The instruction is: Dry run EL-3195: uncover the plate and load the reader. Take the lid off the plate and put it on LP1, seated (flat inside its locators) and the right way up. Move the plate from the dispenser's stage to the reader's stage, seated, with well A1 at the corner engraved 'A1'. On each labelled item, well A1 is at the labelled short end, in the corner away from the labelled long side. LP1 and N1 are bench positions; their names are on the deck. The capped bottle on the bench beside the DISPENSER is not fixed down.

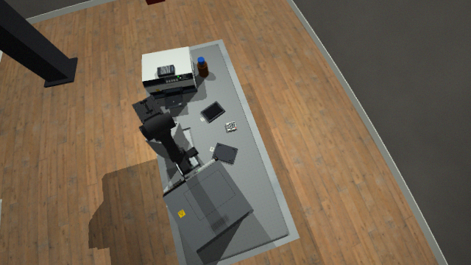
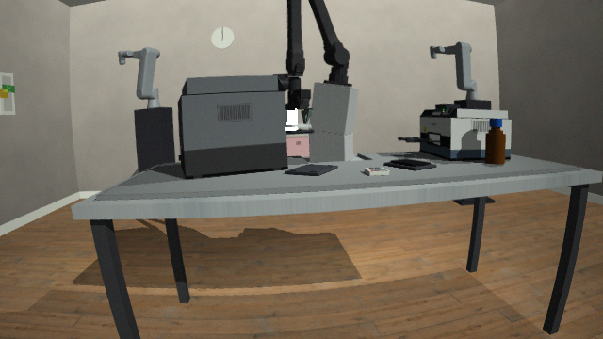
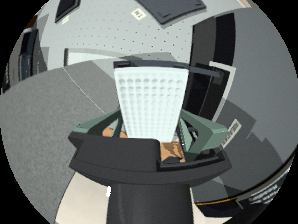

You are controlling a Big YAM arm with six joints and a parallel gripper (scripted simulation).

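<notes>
The lidded plate is right at my hand. Round my hand: brown capped bottle (81 cm to the left, 20 cm ahead, 3 cm below).
</notes>
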